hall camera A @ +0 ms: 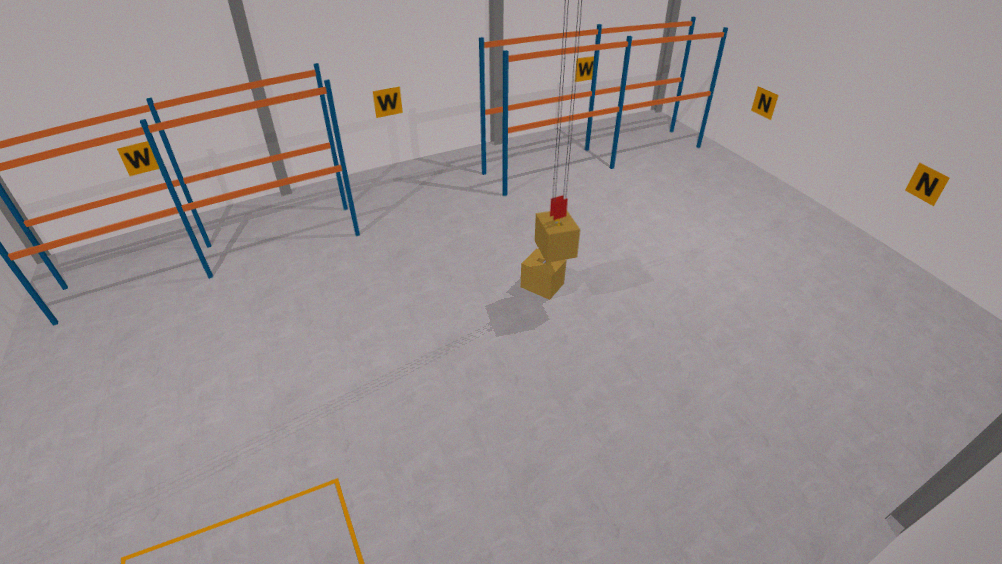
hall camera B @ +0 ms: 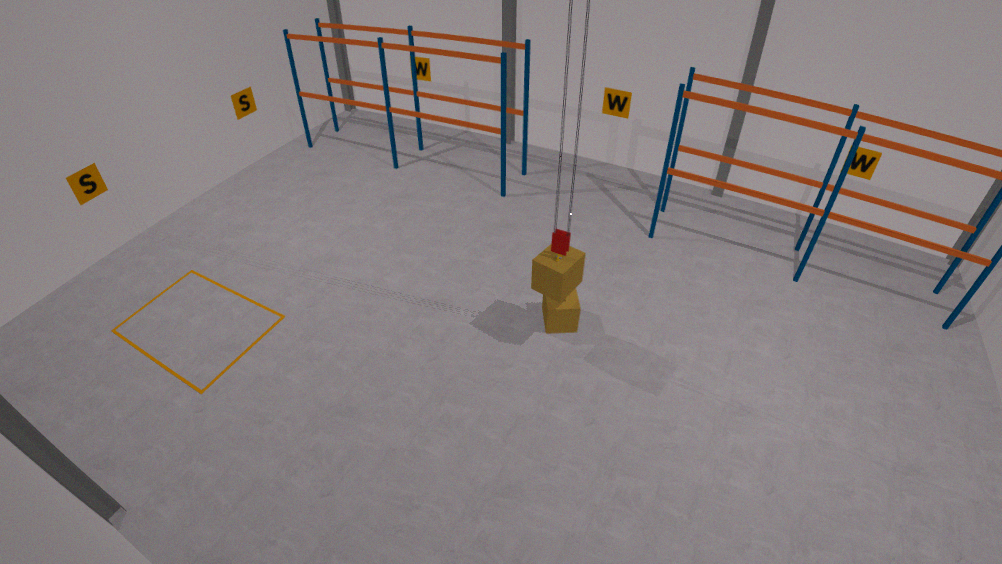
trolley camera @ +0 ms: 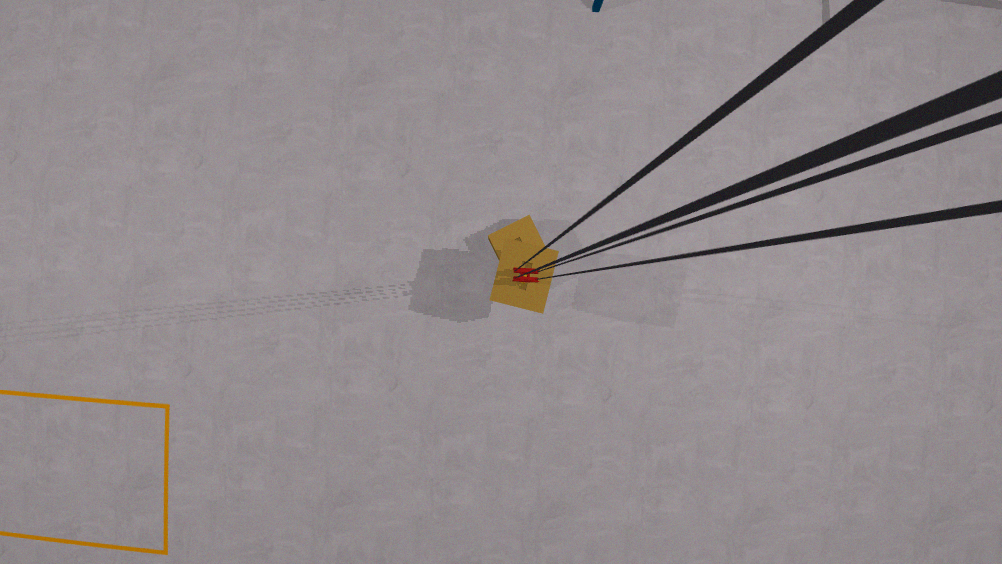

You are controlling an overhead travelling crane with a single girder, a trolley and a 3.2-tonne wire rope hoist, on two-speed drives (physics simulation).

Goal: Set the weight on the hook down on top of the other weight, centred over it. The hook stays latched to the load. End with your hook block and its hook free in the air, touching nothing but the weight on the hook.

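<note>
My red hook block (hall camera A: 558,208) (hall camera B: 560,242) (trolley camera: 525,275) hangs on the ropes, with its hook latched to the yellow-brown weight (hall camera A: 557,241) (hall camera B: 558,275) (trolley camera: 539,297). This weight hangs level in the air, turned relative to the other weight. The other weight (hall camera A: 543,280) (hall camera B: 562,318) (trolley camera: 517,229) is a similar block standing on the floor. In the trolley view the hung weight covers the lower part of it and sits off toward the bottom of the image. A corner of its top shows in hall camera A. The gap's height is hard to tell.
A yellow floor outline (hall camera A: 231,519) (hall camera B: 237,293) (trolley camera: 166,476) lies well away from the weights. Two blue and orange racks, one (hall camera A: 504,126) (hall camera B: 828,203) and another (hall camera A: 176,198) (hall camera B: 503,126), stand along the W wall. Shadows of the weights fall on the floor.
</note>
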